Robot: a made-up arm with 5 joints.
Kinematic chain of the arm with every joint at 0, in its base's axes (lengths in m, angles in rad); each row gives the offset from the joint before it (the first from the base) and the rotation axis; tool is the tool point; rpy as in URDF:
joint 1: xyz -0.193 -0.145 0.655 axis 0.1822 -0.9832 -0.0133
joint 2: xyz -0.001 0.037 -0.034 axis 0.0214 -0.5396 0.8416
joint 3: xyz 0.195 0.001 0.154 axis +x
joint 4: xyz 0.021 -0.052 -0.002 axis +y
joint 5: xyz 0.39 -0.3 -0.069 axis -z
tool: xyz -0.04 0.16 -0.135 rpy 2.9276 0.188 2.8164
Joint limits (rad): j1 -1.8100..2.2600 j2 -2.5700..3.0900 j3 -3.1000..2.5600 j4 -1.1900..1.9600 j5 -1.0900..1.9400
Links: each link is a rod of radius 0.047 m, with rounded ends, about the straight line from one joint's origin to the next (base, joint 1, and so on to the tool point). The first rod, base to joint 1, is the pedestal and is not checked.
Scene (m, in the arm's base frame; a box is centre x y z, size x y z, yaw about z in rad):
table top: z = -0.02
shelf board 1: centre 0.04 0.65 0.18 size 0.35 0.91 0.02 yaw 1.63
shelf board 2: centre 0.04 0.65 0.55 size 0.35 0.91 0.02 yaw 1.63
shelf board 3: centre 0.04 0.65 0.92 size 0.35 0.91 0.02 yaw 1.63
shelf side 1: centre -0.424 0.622 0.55 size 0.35 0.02 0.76 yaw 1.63
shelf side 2: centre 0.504 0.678 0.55 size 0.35 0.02 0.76 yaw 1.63
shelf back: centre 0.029 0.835 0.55 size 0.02 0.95 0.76 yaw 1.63
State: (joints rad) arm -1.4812 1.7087 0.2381 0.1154 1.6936
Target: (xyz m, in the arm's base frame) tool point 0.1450 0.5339 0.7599
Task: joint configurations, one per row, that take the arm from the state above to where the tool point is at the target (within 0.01 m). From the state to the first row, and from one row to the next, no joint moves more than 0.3 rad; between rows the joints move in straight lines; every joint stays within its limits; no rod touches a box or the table.
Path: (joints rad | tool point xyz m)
1: -1.3135 1.7224 0.0921 0.3689 1.4812 | 0.0503 0.5250 0.3745
2: -1.1458 1.7360 -0.0538 0.6225 1.2687 | 0.0550 0.4366 0.3628
3: -0.9781 1.7497 -0.1998 0.8760 1.0563 | 0.0984 0.3149 0.3641
4: -0.8529 1.8908 -0.3942 0.8045 0.7660 | 0.1622 0.3257 0.5576
5: -0.7278 2.0320 -0.5887 0.7330 0.4756 | 0.1588 0.3011 0.7599
6: -0.8598 2.0076 -0.4500 0.5343 0.6844 | 0.1350 0.4015 0.7413
7: -0.9919 1.9833 -0.3112 0.3357 0.8933 | 0.1248 0.4801 0.7463
8: -1.1240 1.9590 -0.1725 0.1371 1.1021 | 0.1450 0.5339 0.7599

